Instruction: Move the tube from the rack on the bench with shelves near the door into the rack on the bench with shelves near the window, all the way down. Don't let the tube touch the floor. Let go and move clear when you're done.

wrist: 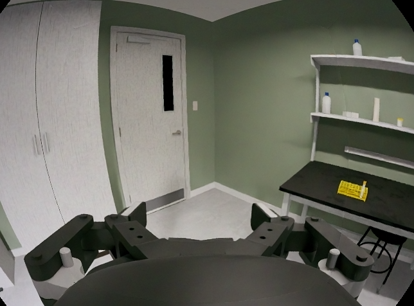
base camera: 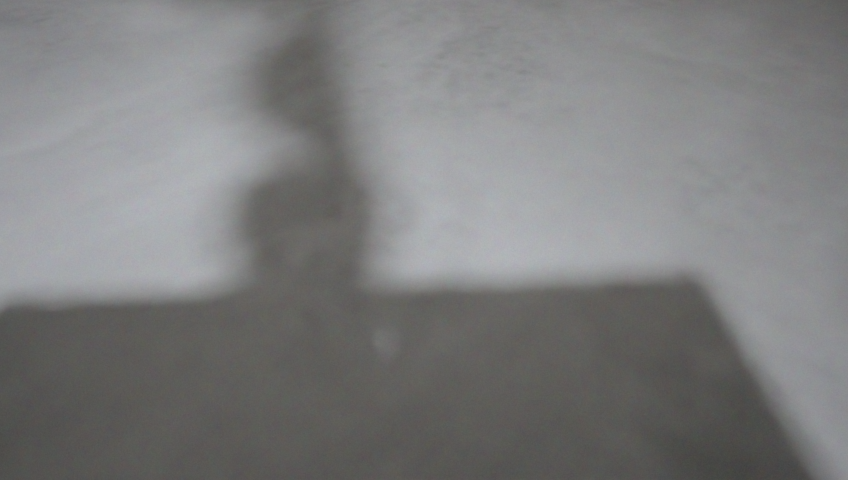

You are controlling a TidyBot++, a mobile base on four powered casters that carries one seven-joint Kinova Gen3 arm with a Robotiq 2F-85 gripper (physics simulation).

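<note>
In the wrist view a yellow rack [wrist: 348,190] stands on the black top of a bench with shelves [wrist: 320,173] at the right, near the door [wrist: 147,120]. A pale tube [wrist: 363,189] stands upright in the rack's right end. My gripper [wrist: 198,214] is open and empty, its fingers wide apart in the lower part of the wrist view, far from the rack. The bench near the window and its rack do not show in either view.
Bottles [wrist: 326,103] [wrist: 357,48] and small items stand on the shelves above the bench. A dark stool [wrist: 387,239] is under the bench's front edge. A tall cabinet [wrist: 70,100] is at the left. The base camera shows floor [base camera: 535,178] with the robot's shadow.
</note>
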